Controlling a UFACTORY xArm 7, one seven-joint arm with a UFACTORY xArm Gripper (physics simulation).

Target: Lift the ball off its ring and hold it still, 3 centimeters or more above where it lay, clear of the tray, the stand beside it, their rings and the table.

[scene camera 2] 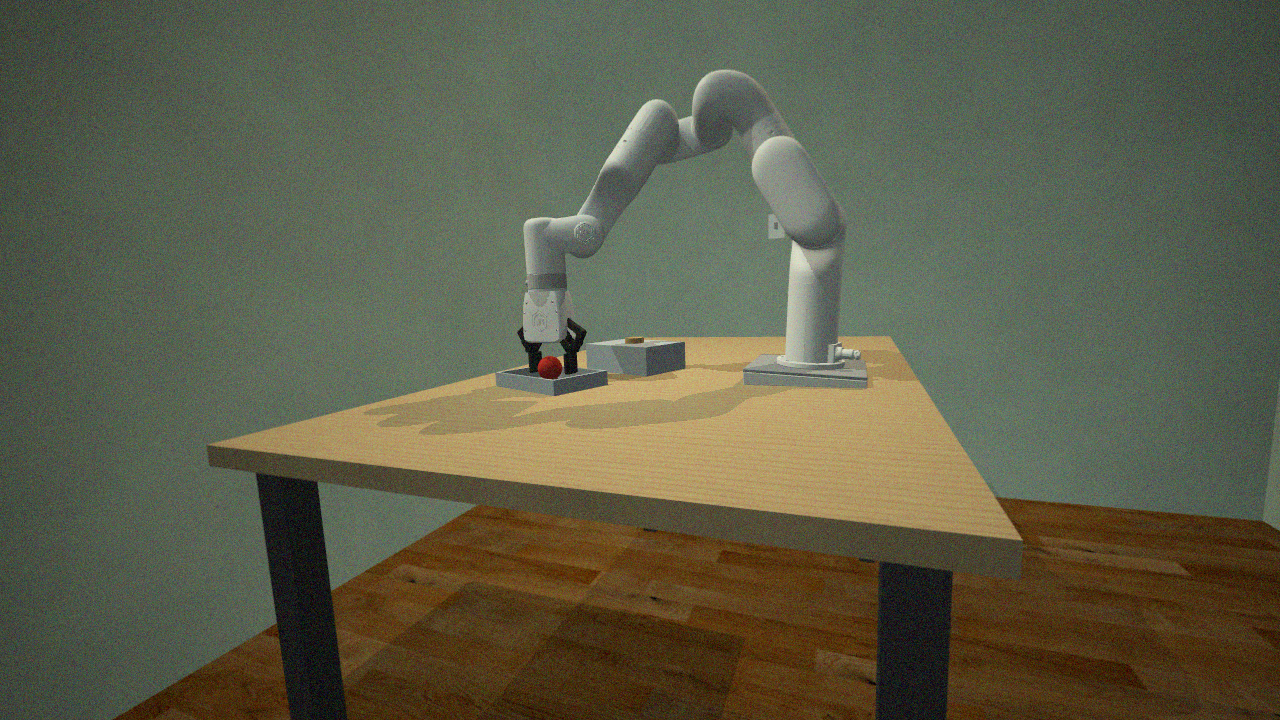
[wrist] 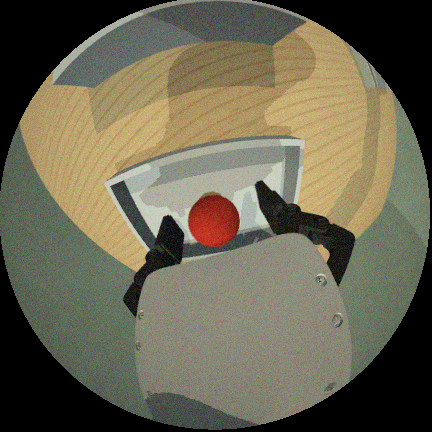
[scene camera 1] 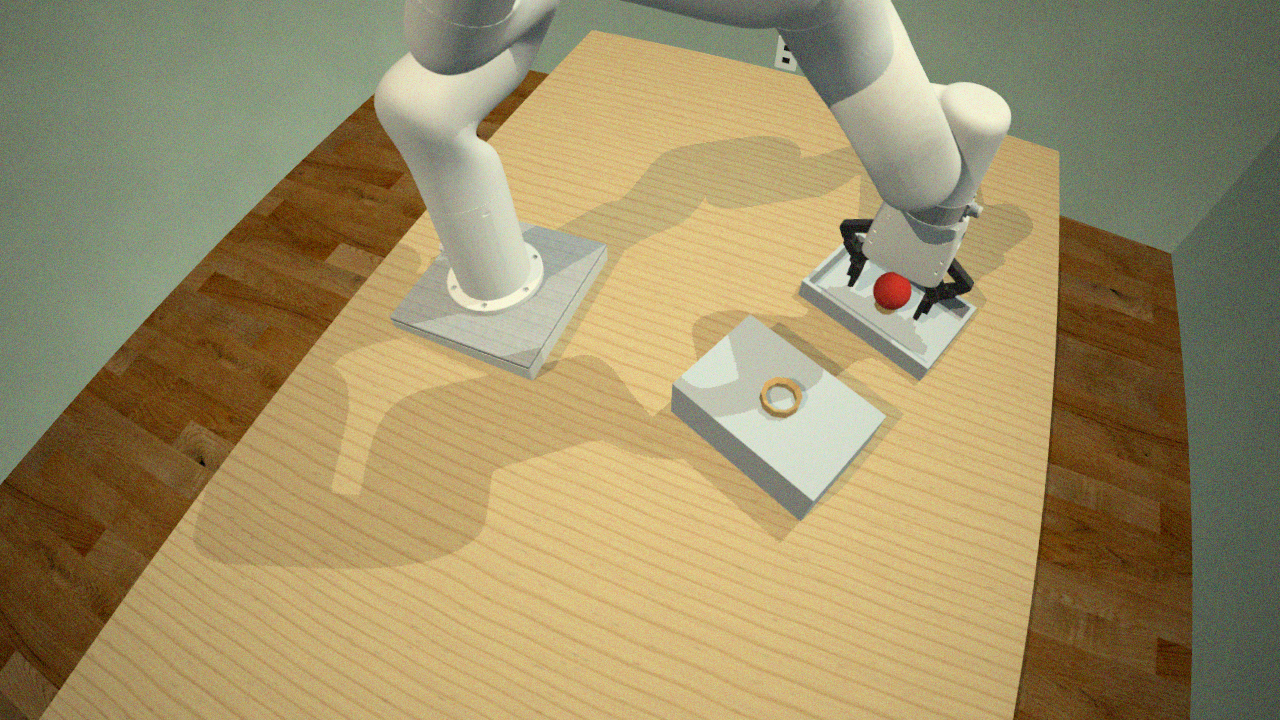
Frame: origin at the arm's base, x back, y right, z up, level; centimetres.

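Seen in the pictures: gripper, between the fingertips: (scene camera 2: pixel 553 372) (wrist: pixel 215 209) (scene camera 1: pixel 885 296); arm's base, origin of its link: (scene camera 2: pixel 810 364) (scene camera 1: pixel 496 277).
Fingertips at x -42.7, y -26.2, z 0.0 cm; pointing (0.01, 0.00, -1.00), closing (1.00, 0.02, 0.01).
Observation:
Offsets run from my fingertips to a thing's middle. "pt": to the spot under its first point.
The red ball @[dx -0.4, dy -0.4, dz +0.9 cm] (scene camera 1: pixel 892 291) (scene camera 2: pixel 549 367) (wrist: pixel 214 221) rests inside the pale grey tray @[dx -0.4, dy -0.4, dz -1.1 cm] (scene camera 1: pixel 861 332) (scene camera 2: pixel 523 383) (wrist: pixel 225 157). A sliver of its tan ring @[pt dx -0.7, dy +1.7, dz -0.2 cm] (scene camera 1: pixel 884 309) (wrist: pixel 211 193) shows at the ball's edge; the ball hides the rest. My gripper (scene camera 1: pixel 885 300) (scene camera 2: pixel 553 368) (wrist: pixel 215 209) is open and points down over the tray. Its black fingers stand on either side of the ball, low, with a visible gap to the ball on both sides in the wrist view. Nothing is held between them.
The grey stand (scene camera 1: pixel 832 429) (scene camera 2: pixel 635 360) (wrist: pixel 225 25) is beside the tray, taller than it, with an empty tan ring @[pt dx +2.6, dy +25.2, dz +4.5 cm] (scene camera 1: pixel 780 413) (scene camera 2: pixel 634 340) on top. The tray's raised walls surround the ball and fingertips. The arm's base plate (scene camera 1: pixel 572 268) (scene camera 2: pixel 805 379) is farther along the table.

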